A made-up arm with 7 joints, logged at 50 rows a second.
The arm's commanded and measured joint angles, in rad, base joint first. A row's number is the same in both.
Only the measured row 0 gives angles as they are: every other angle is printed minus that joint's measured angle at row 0.
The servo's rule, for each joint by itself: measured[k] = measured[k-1] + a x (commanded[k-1-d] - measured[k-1]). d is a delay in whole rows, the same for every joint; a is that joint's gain. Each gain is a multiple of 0.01, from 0.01 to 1. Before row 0 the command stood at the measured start. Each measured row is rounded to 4 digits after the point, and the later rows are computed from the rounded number. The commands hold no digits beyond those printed.
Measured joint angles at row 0: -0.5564, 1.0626, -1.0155, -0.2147, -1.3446, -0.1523, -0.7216
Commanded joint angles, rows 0 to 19: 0.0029, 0.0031, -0.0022, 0.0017, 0.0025, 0.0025, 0.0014; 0.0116, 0.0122, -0.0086, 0.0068, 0.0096, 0.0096, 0.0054; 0.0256, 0.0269, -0.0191, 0.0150, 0.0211, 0.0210, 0.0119; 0.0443, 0.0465, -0.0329, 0.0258, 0.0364, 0.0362, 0.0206; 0.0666, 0.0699, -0.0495, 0.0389, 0.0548, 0.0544, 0.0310; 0.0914, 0.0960, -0.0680, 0.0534, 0.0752, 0.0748, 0.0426; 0.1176, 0.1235, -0.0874, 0.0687, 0.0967, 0.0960, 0.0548; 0.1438, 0.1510, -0.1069, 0.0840, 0.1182, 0.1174, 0.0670; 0.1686, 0.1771, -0.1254, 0.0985, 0.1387, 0.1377, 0.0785; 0.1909, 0.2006, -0.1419, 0.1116, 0.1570, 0.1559, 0.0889; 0.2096, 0.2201, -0.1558, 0.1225, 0.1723, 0.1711, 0.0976; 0.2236, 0.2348, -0.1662, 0.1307, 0.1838, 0.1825, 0.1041; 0.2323, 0.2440, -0.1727, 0.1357, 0.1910, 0.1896, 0.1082; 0.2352, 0.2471, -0.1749, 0.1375, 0.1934, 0.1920, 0.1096; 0.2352, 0.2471, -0.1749, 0.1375, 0.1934, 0.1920, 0.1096; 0.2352, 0.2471, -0.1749, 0.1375, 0.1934, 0.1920, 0.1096; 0.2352, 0.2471, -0.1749, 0.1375, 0.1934, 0.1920, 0.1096; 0.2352, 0.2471, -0.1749, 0.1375, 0.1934, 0.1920, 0.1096; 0.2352, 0.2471, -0.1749, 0.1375, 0.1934, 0.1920, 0.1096; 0.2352, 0.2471, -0.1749, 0.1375, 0.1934, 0.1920, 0.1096
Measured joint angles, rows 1 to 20: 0.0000, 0.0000, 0.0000, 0.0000, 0.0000, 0.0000, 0.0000; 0.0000, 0.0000, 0.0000, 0.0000, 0.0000, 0.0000, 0.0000; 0.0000, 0.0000, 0.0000, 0.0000, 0.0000, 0.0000, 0.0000; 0.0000, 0.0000, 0.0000, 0.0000, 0.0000, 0.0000, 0.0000; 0.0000, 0.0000, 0.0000, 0.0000, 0.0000, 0.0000, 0.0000; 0.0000, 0.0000, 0.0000, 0.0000, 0.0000, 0.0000, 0.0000; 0.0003, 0.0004, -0.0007, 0.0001, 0.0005, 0.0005, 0.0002; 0.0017, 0.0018, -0.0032, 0.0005, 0.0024, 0.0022, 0.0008; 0.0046, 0.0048, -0.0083, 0.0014, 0.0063, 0.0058, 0.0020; 0.0094, 0.0098, -0.0162, 0.0029, 0.0126, 0.0116, 0.0040; 0.0163, 0.0170, -0.0269, 0.0051, 0.0215, 0.0197, 0.0070; 0.0253, 0.0265, -0.0401, 0.0080, 0.0328, 0.0302, 0.0109; 0.0364, 0.0381, -0.0552, 0.0116, 0.0462, 0.0427, 0.0157; 0.0493, 0.0516, -0.0717, 0.0159, 0.0613, 0.0569, 0.0213; 0.0636, 0.0667, -0.0889, 0.0209, 0.0776, 0.0723, 0.0276; 0.0789, 0.0828, -0.1059, 0.0263, 0.0943, 0.0882, 0.0343; 0.0946, 0.0993, -0.1219, 0.0321, 0.1107, 0.1040, 0.0413; 0.1101, 0.1156, -0.1361, 0.0380, 0.1261, 0.1189, 0.0482; 0.1248, 0.1310, -0.1478, 0.0439, 0.1397, 0.1323, 0.0548; 0.1380, 0.1449, -0.1565, 0.0495, 0.1510, 0.1436, 0.0608
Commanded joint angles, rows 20 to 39: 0.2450, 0.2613, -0.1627, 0.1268, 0.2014, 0.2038, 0.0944; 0.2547, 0.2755, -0.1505, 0.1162, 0.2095, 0.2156, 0.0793; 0.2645, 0.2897, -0.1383, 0.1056, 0.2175, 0.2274, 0.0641; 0.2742, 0.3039, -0.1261, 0.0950, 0.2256, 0.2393, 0.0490; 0.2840, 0.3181, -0.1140, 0.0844, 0.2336, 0.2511, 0.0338; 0.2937, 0.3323, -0.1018, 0.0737, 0.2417, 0.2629, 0.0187; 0.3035, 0.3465, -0.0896, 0.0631, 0.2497, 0.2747, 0.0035; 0.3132, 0.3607, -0.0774, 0.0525, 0.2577, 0.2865, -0.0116; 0.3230, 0.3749, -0.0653, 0.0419, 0.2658, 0.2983, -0.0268; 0.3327, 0.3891, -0.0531, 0.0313, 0.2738, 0.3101, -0.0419; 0.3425, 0.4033, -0.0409, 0.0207, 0.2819, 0.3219, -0.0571; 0.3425, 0.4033, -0.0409, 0.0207, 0.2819, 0.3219, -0.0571; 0.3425, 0.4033, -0.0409, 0.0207, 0.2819, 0.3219, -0.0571; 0.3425, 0.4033, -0.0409, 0.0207, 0.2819, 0.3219, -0.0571; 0.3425, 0.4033, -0.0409, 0.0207, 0.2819, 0.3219, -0.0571; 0.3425, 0.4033, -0.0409, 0.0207, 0.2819, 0.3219, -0.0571; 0.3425, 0.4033, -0.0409, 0.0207, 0.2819, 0.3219, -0.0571; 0.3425, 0.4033, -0.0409, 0.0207, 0.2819, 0.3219, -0.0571; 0.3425, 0.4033, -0.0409, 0.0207, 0.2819, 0.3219, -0.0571; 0.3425, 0.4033, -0.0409, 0.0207, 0.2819, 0.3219, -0.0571
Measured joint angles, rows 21 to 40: 0.1497, 0.1572, -0.1624, 0.0548, 0.1599, 0.1528, 0.0662; 0.1600, 0.1680, -0.1664, 0.0598, 0.1669, 0.1602, 0.0710; 0.1690, 0.1775, -0.1691, 0.0645, 0.1725, 0.1662, 0.0752; 0.1769, 0.1859, -0.1710, 0.0689, 0.1769, 0.1711, 0.0790; 0.1839, 0.1932, -0.1722, 0.0730, 0.1804, 0.1751, 0.0824; 0.1901, 0.1997, -0.1731, 0.0769, 0.1831, 0.1783, 0.0854; 0.1967, 0.2071, -0.1698, 0.0799, 0.1869, 0.1831, 0.0864; 0.2037, 0.2153, -0.1636, 0.0821, 0.1916, 0.1893, 0.0856; 0.2110, 0.2242, -0.1555, 0.0835, 0.1970, 0.1965, 0.0832; 0.2186, 0.2338, -0.1461, 0.0842, 0.2030, 0.2046, 0.0794; 0.2264, 0.2439, -0.1358, 0.0842, 0.2094, 0.2134, 0.0744; 0.2345, 0.2545, -0.1249, 0.0836, 0.2162, 0.2228, 0.0683; 0.2428, 0.2655, -0.1136, 0.0824, 0.2232, 0.2327, 0.0612; 0.2512, 0.2769, -0.1020, 0.0806, 0.2304, 0.2429, 0.0532; 0.2598, 0.2887, -0.0903, 0.0783, 0.2378, 0.2534, 0.0444; 0.2685, 0.3007, -0.0784, 0.0755, 0.2454, 0.2642, 0.0349; 0.2774, 0.3130, -0.0664, 0.0722, 0.2531, 0.2752, 0.0248; 0.2852, 0.3238, -0.0582, 0.0691, 0.2591, 0.2841, 0.0158; 0.2921, 0.3333, -0.0527, 0.0662, 0.2639, 0.2913, 0.0078; 0.2981, 0.3417, -0.0489, 0.0635, 0.2677, 0.2971, 0.0007
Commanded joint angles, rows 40 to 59: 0.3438, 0.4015, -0.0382, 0.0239, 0.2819, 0.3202, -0.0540; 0.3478, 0.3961, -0.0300, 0.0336, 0.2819, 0.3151, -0.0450; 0.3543, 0.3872, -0.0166, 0.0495, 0.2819, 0.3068, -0.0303; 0.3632, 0.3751, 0.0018, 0.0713, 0.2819, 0.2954, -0.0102; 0.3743, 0.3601, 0.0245, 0.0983, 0.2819, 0.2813, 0.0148; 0.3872, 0.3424, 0.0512, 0.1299, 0.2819, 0.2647, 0.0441; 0.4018, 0.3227, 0.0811, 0.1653, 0.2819, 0.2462, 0.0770; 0.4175, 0.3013, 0.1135, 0.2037, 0.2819, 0.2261, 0.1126; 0.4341, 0.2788, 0.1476, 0.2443, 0.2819, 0.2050, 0.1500; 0.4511, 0.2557, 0.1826, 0.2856, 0.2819, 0.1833, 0.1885; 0.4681, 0.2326, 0.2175, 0.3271, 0.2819, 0.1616, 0.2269; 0.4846, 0.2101, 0.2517, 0.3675, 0.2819, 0.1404, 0.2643; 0.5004, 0.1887, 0.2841, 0.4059, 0.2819, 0.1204, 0.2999; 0.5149, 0.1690, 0.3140, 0.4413, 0.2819, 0.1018, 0.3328; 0.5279, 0.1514, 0.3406, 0.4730, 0.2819, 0.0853, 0.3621; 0.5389, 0.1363, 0.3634, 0.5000, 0.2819, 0.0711, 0.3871; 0.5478, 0.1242, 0.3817, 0.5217, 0.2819, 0.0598, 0.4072; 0.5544, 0.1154, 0.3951, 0.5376, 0.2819, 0.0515, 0.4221; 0.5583, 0.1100, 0.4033, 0.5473, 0.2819, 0.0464, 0.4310; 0.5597, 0.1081, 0.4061, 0.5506, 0.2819, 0.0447, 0.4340
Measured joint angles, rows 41 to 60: 0.3034, 0.3491, -0.0463, 0.0609, 0.2707, 0.3018, -0.0057; 0.3081, 0.3556, -0.0446, 0.0585, 0.2731, 0.3056, -0.0114; 0.3122, 0.3613, -0.0434, 0.0562, 0.2749, 0.3087, -0.0164; 0.3158, 0.3663, -0.0426, 0.0541, 0.2764, 0.3112, -0.0209; 0.3190, 0.3707, -0.0421, 0.0521, 0.2776, 0.3132, -0.0249; 0.3218, 0.3746, -0.0417, 0.0502, 0.2785, 0.3149, -0.0284; 0.3244, 0.3778, -0.0406, 0.0486, 0.2792, 0.3159, -0.0312; 0.3272, 0.3800, -0.0372, 0.0477, 0.2798, 0.3157, -0.0327; 0.3305, 0.3809, -0.0306, 0.0478, 0.2802, 0.3140, -0.0324; 0.3344, 0.3802, -0.0202, 0.0492, 0.2806, 0.3105, -0.0300; 0.3392, 0.3778, -0.0059, 0.0521, 0.2809, 0.3050, -0.0251; 0.3450, 0.3736, 0.0124, 0.0568, 0.2811, 0.2973, -0.0175; 0.3518, 0.3675, 0.0344, 0.0633, 0.2813, 0.2876, -0.0071; 0.3597, 0.3596, 0.0597, 0.0717, 0.2814, 0.2759, 0.0061; 0.3686, 0.3499, 0.0878, 0.0821, 0.2815, 0.2624, 0.0219; 0.3785, 0.3386, 0.1181, 0.0943, 0.2816, 0.2474, 0.0402; 0.3893, 0.3259, 0.1499, 0.1083, 0.2817, 0.2311, 0.0607; 0.4007, 0.3120, 0.1825, 0.1239, 0.2817, 0.2139, 0.0831; 0.4127, 0.2972, 0.2150, 0.1408, 0.2817, 0.1961, 0.1069; 0.4250, 0.2818, 0.2467, 0.1588, 0.2817, 0.1782, 0.1317
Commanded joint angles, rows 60 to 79: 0.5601, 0.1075, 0.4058, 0.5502, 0.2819, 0.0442, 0.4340; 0.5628, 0.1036, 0.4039, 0.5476, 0.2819, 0.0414, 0.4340; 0.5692, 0.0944, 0.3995, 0.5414, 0.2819, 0.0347, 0.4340; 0.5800, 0.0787, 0.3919, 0.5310, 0.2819, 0.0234, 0.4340; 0.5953, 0.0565, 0.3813, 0.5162, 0.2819, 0.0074, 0.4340; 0.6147, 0.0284, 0.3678, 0.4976, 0.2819, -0.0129, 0.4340; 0.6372, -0.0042, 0.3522, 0.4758, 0.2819, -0.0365, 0.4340; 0.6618, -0.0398, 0.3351, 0.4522, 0.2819, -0.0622, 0.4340; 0.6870, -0.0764, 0.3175, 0.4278, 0.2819, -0.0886, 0.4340; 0.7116, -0.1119, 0.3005, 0.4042, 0.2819, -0.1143, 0.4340; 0.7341, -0.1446, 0.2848, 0.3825, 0.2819, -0.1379, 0.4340; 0.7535, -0.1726, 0.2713, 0.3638, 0.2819, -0.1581, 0.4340; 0.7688, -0.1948, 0.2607, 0.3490, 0.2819, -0.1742, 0.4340; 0.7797, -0.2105, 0.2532, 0.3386, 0.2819, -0.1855, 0.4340; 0.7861, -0.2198, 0.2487, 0.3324, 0.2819, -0.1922, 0.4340; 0.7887, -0.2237, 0.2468, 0.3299, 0.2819, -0.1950, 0.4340; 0.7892, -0.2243, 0.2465, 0.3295, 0.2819, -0.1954, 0.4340; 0.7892, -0.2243, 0.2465, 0.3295, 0.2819, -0.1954, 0.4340; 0.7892, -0.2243, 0.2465, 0.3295, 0.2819, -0.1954, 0.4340; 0.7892, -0.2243, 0.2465, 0.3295, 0.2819, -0.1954, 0.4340
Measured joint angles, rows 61 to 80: 0.4373, 0.2662, 0.2767, 0.1777, 0.2817, 0.1605, 0.1570; 0.4495, 0.2506, 0.3044, 0.1970, 0.2817, 0.1435, 0.1823; 0.4613, 0.2354, 0.3291, 0.2165, 0.2817, 0.1276, 0.2070; 0.4725, 0.2210, 0.3502, 0.2358, 0.2817, 0.1131, 0.2307; 0.4828, 0.2077, 0.3672, 0.2545, 0.2817, 0.1004, 0.2527; 0.4920, 0.1957, 0.3796, 0.2723, 0.2817, 0.0898, 0.2726; 0.5002, 0.1851, 0.3880, 0.2890, 0.2817, 0.0811, 0.2904; 0.5077, 0.1753, 0.3931, 0.3045, 0.2817, 0.0736, 0.3062; 0.5151, 0.1656, 0.3951, 0.3187, 0.2817, 0.0662, 0.3203; 0.5229, 0.1552, 0.3941, 0.3314, 0.2817, 0.0581, 0.3328; 0.5316, 0.1434, 0.3900, 0.3425, 0.2817, 0.0485, 0.3439; 0.5416, 0.1296, 0.3829, 0.3518, 0.2817, 0.0368, 0.3538; 0.5531, 0.1135, 0.3731, 0.3592, 0.2817, 0.0229, 0.3626; 0.5661, 0.0951, 0.3609, 0.3648, 0.2817, 0.0067, 0.3705; 0.5806, 0.0745, 0.3470, 0.3686, 0.2817, -0.0114, 0.3775; 0.5963, 0.0521, 0.3321, 0.3707, 0.2817, -0.0310, 0.3837; 0.6128, 0.0285, 0.3170, 0.3714, 0.2817, -0.0513, 0.3892; 0.6297, 0.0044, 0.3024, 0.3709, 0.2817, -0.0716, 0.3941; 0.6464, -0.0195, 0.2891, 0.3696, 0.2817, -0.0911, 0.3985; 0.6624, -0.0424, 0.2776, 0.3677, 0.2817, -0.1090, 0.4024
